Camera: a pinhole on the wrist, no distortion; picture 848 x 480 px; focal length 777.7 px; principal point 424.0 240.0 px. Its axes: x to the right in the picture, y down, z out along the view. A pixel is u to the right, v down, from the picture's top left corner.
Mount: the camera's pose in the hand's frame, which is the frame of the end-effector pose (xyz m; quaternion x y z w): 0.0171 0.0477 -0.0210 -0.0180 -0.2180 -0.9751 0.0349
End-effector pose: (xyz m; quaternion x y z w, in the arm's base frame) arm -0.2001 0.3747 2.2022 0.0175 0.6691 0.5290 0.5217
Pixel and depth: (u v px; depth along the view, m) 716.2 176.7 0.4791
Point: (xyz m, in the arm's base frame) 0.0148 0.6857 2.5509
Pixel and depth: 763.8 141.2 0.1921
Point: -0.1431 0.5031 2.3678
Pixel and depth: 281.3 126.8 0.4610
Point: -0.1517 0.8222 2.3933
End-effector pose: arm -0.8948 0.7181 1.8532 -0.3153 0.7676 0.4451 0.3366
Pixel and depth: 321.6 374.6 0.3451
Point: -0.9757 1.0440 1.7436
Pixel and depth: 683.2 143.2 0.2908
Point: -0.9518 1.0199 1.9204
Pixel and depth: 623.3 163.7 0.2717
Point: -0.9592 0.9956 1.8968
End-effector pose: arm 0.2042 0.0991 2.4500 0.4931 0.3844 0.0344 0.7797
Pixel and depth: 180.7 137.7 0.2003
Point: 0.4061 0.1083 2.5635
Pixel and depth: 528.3 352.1 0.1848
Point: 0.3362 0.0321 2.5660
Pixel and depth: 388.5 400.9 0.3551
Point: 0.4893 -0.0580 2.6026
